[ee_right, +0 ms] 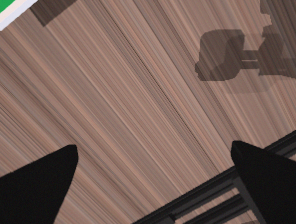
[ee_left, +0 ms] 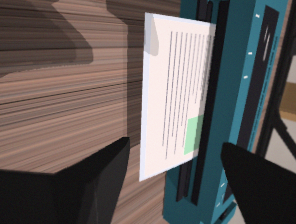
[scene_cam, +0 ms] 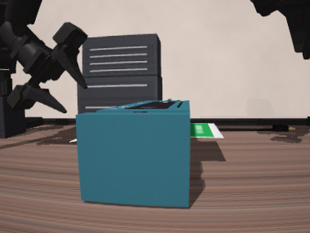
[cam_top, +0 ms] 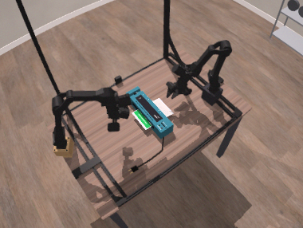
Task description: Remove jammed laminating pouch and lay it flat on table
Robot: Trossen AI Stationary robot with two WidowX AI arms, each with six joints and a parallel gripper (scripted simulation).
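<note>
Now: right hand 23 cm past the release key, 19 cm to the right of it and 12 cm above it. Also, from my right hand: plug: 23 cm ahead, 19 cm below.
</note>
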